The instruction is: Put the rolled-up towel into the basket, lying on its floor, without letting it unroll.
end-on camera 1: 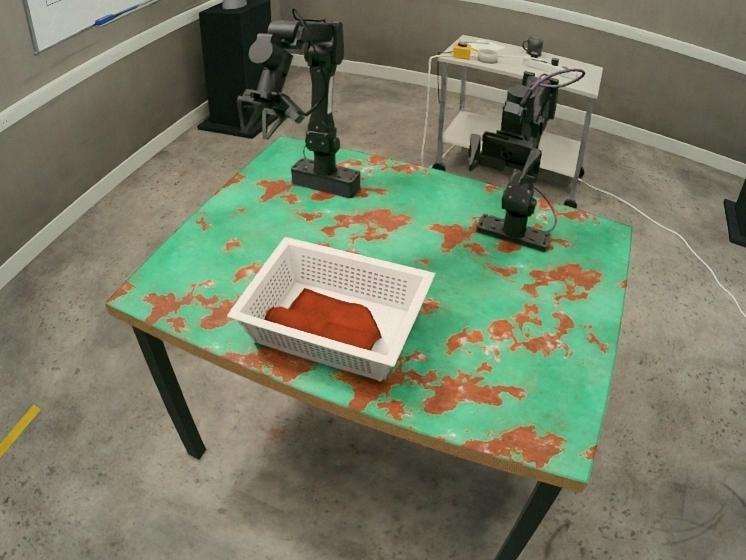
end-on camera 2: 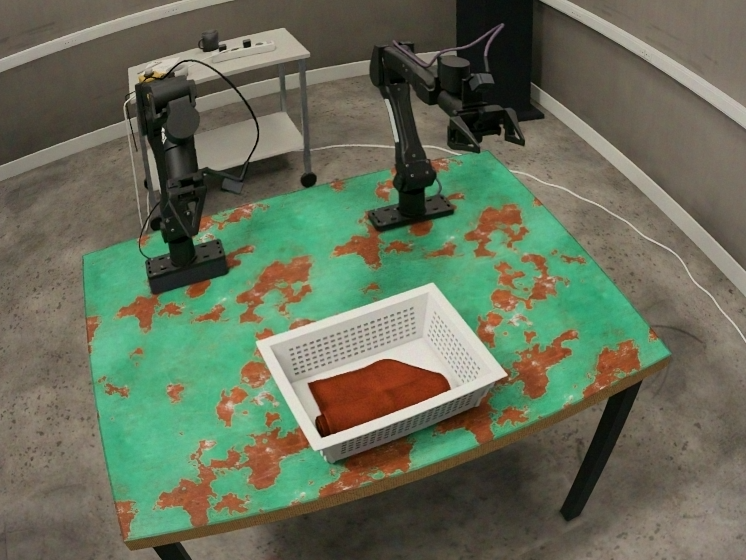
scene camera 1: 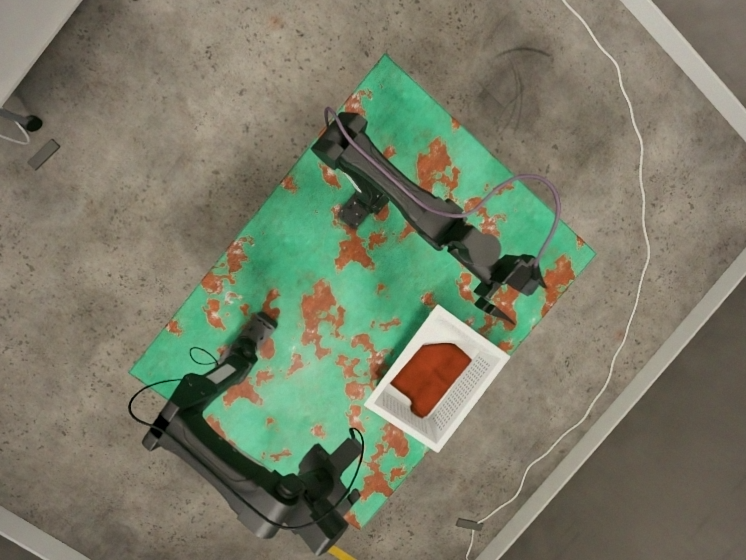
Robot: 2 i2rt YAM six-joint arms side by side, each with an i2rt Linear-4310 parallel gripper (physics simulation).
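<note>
The red-orange towel [scene camera 1: 430,376] [end-on camera 1: 328,319] [end-on camera 2: 379,391] lies in the white basket [scene camera 1: 400,366] [end-on camera 1: 355,254] [end-on camera 2: 355,318], low against its floor. Much of it looks spread out as a broad, flattish sheet, with a small rolled end showing near one corner; how much is still rolled underneath is hidden. My left gripper [scene camera 1: 529,304] [end-on camera 1: 503,161] [end-on camera 2: 498,144] is open and empty, raised above the table and apart from the towel. My right gripper [end-on camera 1: 256,132] is open and empty, raised well away from the basket; its fingers are partly hidden in scene camera 1.
The basket stands near one edge of the green and rust-patched table [scene camera 1: 289,241] [end-on camera 1: 241,223] [end-on camera 2: 168,361]. Its raised walls surround the towel. Both arm bases are mounted at the opposite side. A white cart [end-on camera 1: 593,78] [end-on camera 2: 298,45] stands on the floor behind the arms.
</note>
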